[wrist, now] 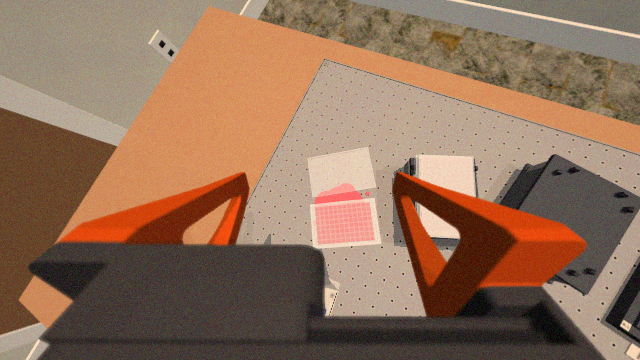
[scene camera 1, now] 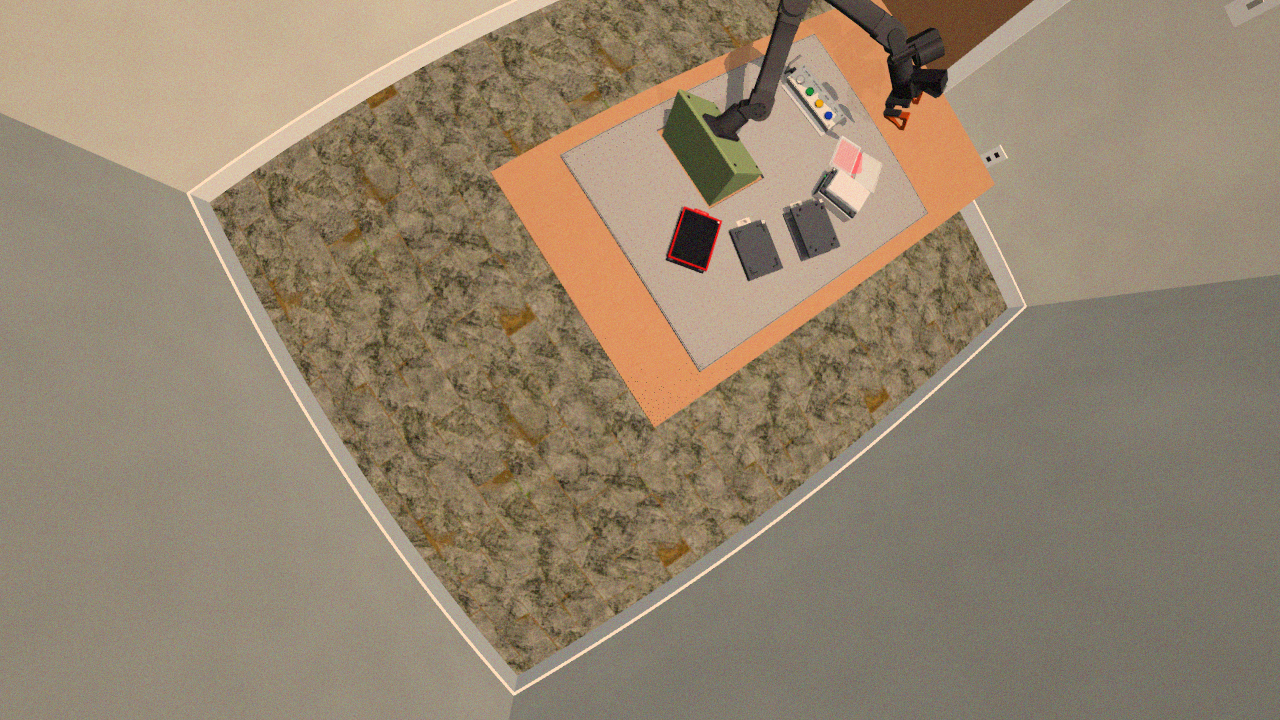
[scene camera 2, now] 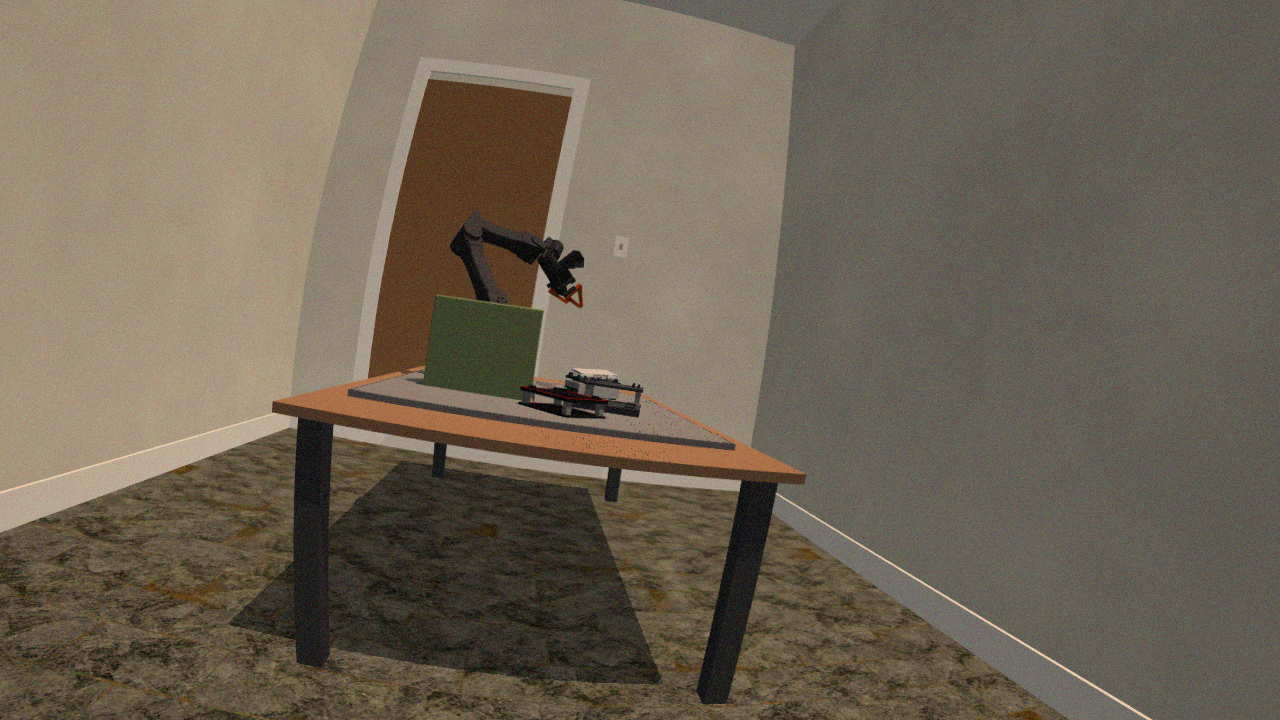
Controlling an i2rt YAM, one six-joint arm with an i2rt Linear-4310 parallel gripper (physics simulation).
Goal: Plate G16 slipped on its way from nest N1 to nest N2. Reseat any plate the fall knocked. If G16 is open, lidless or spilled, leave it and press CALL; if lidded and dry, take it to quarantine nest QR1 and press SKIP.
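Places are measured from the arm's base along level axes (x back, y right, z up), in millimetres.
Where they show: gripper, fingertip midpoint: (wrist: 320, 180) (scene camera 1: 908, 116) (scene camera 2: 574, 304); arm's base, origin of the base link: (scene camera 1: 720, 129) (scene camera 2: 480, 337).
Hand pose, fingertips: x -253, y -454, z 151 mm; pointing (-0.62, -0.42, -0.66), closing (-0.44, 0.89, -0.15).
Note:
Each offset is from my fingertips to the top centre of the thing. "spot": to the spot under its first point.
An open plate with pink wells @[dx +21, dy +14, dz -269 mm] (scene camera 1: 845, 155) (wrist: 345, 222) lies on the pegboard mat, its label not readable. A clear lid @[dx -67, dy -35, dz -275 mm] (scene camera 1: 870, 172) (wrist: 340, 167) lies off it, beside one edge. A pink spill @[spot: dx -33, dy -10, dz -275 mm] (wrist: 344, 192) spreads between plate and lid, with a small drop beside it. A white plate @[dx -87, dy +138, dz -198 mm] (scene camera 1: 849, 191) (scene camera 2: 594, 372) (wrist: 445, 172) sits on a dark nest to the right in the wrist view, looking level; my right finger partly covers it. My gripper (scene camera 1: 897, 118) (scene camera 2: 569, 296) (wrist: 320, 180) is open and empty, high above the table. The button panel @[dx +235, dy +21, dz -199 mm] (scene camera 1: 814, 100) carries white, green, yellow and blue buttons; labels are unreadable.
Two dark grey nests @[spot: dx -130, dy +323, dz -227 mm] (scene camera 1: 812, 229) @[spot: dx -91, dy +505, dz -265 mm] (scene camera 1: 756, 249) and a red-rimmed black nest @[dx +31, dy +665, dz -237 mm] (scene camera 1: 695, 239) (scene camera 2: 562, 395) stand along the mat. A green block (scene camera 1: 711, 152) (scene camera 2: 483, 347) stands by the arm's base. A wall with an outlet (scene camera 1: 995, 155) (wrist: 166, 48) lies beyond the table edge.

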